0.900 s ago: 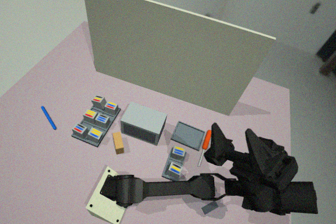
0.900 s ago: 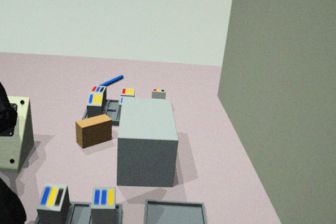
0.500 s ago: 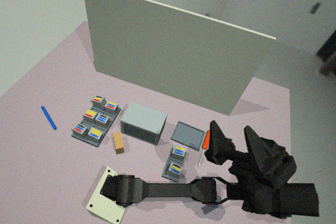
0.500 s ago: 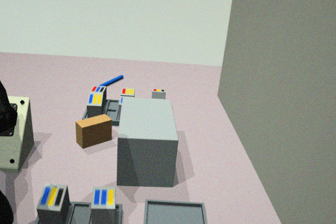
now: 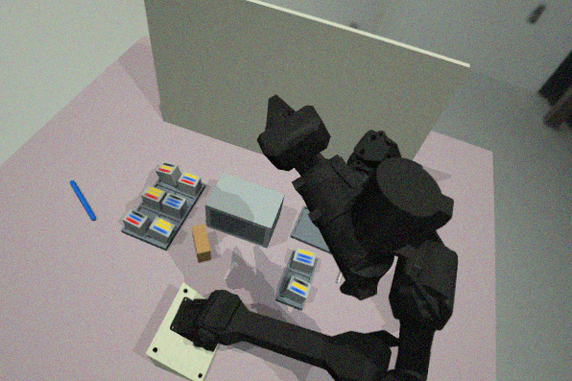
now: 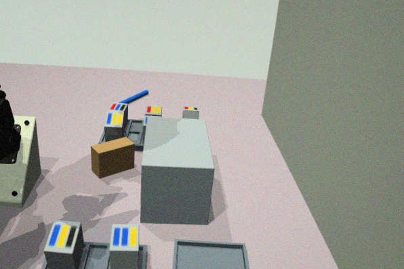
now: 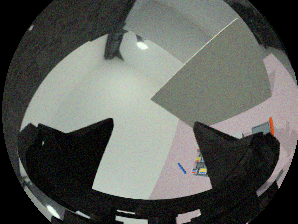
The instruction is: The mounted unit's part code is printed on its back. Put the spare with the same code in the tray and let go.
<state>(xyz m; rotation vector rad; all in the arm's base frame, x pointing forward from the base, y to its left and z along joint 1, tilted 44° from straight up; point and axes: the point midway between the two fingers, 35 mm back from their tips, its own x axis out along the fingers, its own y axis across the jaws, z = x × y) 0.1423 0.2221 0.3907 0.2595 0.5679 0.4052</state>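
The grey spare is 60 mm ahead of my gripper tip, 90 mm to the right of it and 470 mm below it. From my gripper tip the other things lie so: mounted unit 130 mm ahead, 90 mm to the left, 460 mm below; then tall grey panel 360 mm ahead, 80 mm to the left, 290 mm below; then orange block 20 mm ahead, 150 mm to the left, 490 mm below.
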